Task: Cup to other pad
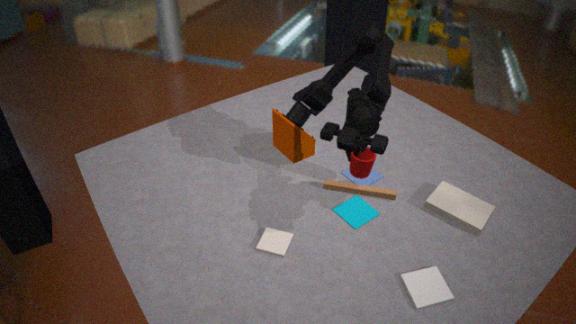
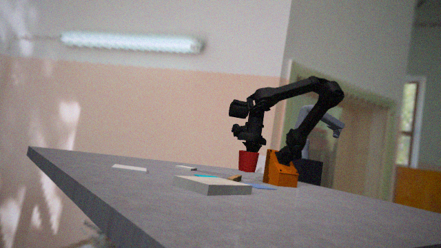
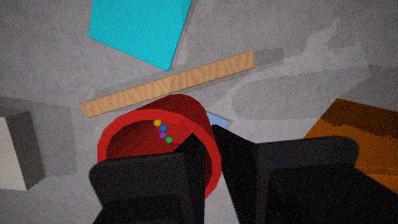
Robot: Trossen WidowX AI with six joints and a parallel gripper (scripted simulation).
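My gripper tip is now 12 cm short of the cyan pad, 5 cm to the left of it and 9 cm above it. From my gripper tip the other things lie so: thick cream slab 26 cm ahead, 22 cm to the left, 7 cm below; wooden bar 5 cm ahead, 8 cm below; red cup 2 cm ahead, 2 cm to the left.
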